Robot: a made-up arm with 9 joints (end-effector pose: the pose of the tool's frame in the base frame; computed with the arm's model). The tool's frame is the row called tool. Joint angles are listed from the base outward.
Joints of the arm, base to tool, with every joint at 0 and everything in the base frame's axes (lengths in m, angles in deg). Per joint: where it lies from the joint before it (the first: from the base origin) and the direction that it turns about. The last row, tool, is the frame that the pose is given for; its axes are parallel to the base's.
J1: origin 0 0 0.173 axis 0 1 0
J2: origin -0.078 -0.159 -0.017 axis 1 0 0
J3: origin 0.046 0.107 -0.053 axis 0 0 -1
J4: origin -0.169 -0.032 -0.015 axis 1 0 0
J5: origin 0.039 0.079 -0.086 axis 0 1 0
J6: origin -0.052 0.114 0.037 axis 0 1 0
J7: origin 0.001 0.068 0.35 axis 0 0 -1
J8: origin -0.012 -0.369 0.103 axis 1 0 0
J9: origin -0.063 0.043 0.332 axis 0 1 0
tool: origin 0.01 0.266 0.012
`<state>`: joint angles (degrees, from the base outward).
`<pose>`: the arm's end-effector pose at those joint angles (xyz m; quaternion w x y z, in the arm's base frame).
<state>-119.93 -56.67 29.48 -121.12 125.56 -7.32 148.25 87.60 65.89</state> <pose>-0.3822 -1.2150 0.3256 0.6361 0.0407 0.0194 0.7703</pose>
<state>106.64 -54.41 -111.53 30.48 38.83 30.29 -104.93 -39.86 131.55</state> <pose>-0.1616 0.2176 0.3852 0.4995 -0.2657 0.4269 -0.7055</pose>
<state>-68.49 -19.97 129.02 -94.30 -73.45 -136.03 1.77 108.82 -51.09</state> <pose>-0.5663 0.3206 -0.3023 0.5652 -0.0535 -0.5542 0.6087</pose>
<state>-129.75 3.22 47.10 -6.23 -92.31 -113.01 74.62 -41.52 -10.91</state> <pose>0.4713 0.1666 0.7486 0.8916 -0.2634 0.3430 -0.1343</pose>
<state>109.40 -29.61 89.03 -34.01 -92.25 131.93 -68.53 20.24 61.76</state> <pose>0.2449 -0.4018 -0.2267 0.1245 -0.0256 -0.8985 0.4202</pose>
